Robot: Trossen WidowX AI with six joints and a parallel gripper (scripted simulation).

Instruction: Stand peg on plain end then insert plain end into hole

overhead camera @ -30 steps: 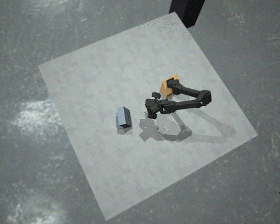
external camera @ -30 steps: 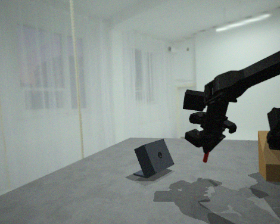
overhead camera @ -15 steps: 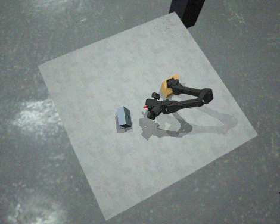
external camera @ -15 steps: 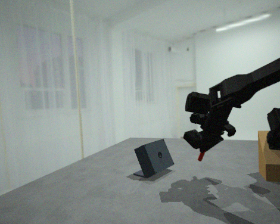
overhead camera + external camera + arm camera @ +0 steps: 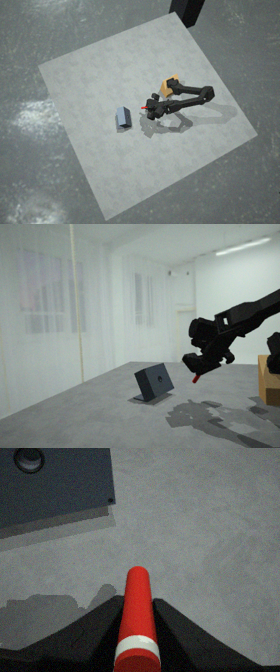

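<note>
Right now the sloped dark panel is 17 cm ahead of my gripper tip, 3 cm below it and 1 cm to the right of it. From my gripper tip the other things lie so: red peg: 1 cm to the left, 1 cm behind, 1 cm above.
</note>
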